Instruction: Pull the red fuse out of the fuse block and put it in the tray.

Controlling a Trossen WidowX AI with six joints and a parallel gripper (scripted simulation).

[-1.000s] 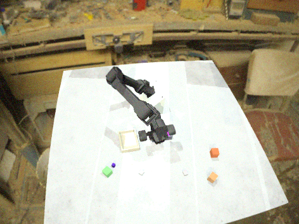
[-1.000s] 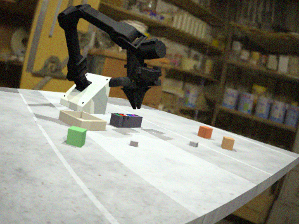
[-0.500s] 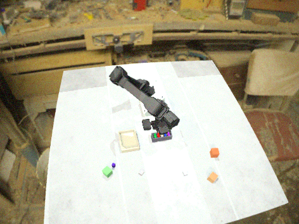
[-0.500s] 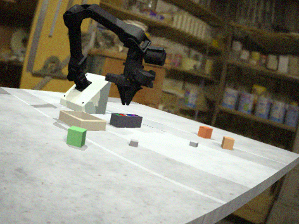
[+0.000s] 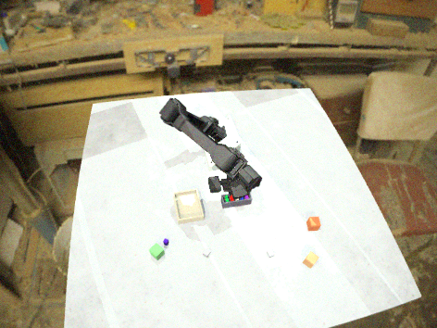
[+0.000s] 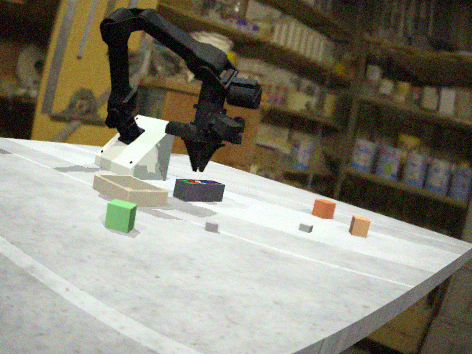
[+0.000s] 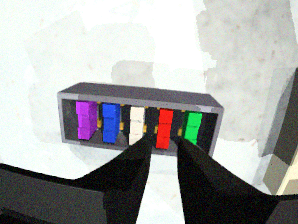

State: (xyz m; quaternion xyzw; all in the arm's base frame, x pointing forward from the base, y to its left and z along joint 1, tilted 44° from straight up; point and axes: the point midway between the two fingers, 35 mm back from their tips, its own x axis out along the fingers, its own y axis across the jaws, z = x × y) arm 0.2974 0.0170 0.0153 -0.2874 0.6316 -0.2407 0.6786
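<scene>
Right now my gripper tip is 40 mm above the red fuse. Round my gripper tip: blue fuse 40 mm to the left, 40 mm below; then green fuse 40 mm below, 20 mm to the right; then white fuse 40 mm below, 20 mm to the left.
</scene>
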